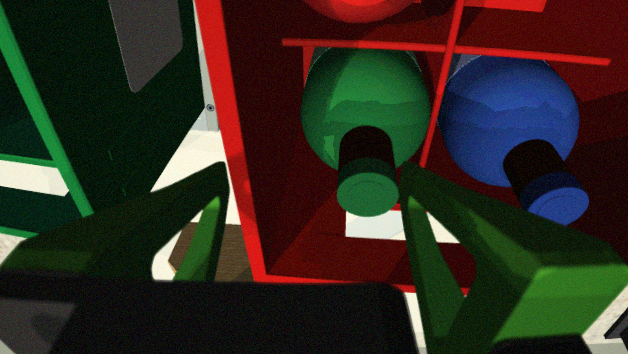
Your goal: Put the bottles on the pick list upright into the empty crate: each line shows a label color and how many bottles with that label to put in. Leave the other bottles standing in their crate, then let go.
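Places are measured from the arm's base along level axes (x ahead, y left, z up), in metres.
Pixels of known places: gripper, fingertip midpoint: [314, 175].
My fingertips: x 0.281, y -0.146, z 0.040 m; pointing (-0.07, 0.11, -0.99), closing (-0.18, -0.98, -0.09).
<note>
For each thing: its top centre in the pictures, then the offset to it from my fingertips. "spot": a spot on its surface instead.
- red crate, surface spot: [220, 75] spot: dz +0.006, dx +0.047, dy +0.019 m
- green bottle, middle of its top: [367, 196] dz -0.006, dx -0.019, dy -0.019 m
- blue bottle, middle of its top: [557, 210] dz -0.006, dx -0.036, dy -0.100 m
- red bottle, surface spot: [360, 7] spot: dz -0.047, dx +0.046, dy -0.023 m
- green crate, surface spot: [45, 125] spot: dz +0.006, dx +0.040, dy +0.095 m
- grey panel, surface spot: [150, 45] spot: dz -0.077, dx +0.039, dy +0.093 m
My gripper [314, 175] is open, with nothing between its fingers. Its left fingertip shows over the left wall of the red crate [220, 75], its right fingertip close beside the cap of the green bottle. The green bottle [367, 95] stands in a compartment of the red crate. A blue bottle [510, 115] stands in the compartment to its right. Part of a red bottle [360, 7] shows at the top edge, in the compartment beyond the green one. Part of a green crate [45, 125] shows at the left; no bottle is visible in that part. The pick list does not show.
The red crate's thin dividers [370, 44] run between the bottles. A grey panel [150, 45] is on the green crate's side at the upper left. A narrow gap separates the two crates. A brown wooden piece [232, 250] shows behind the left finger, outside the red crate.
</note>
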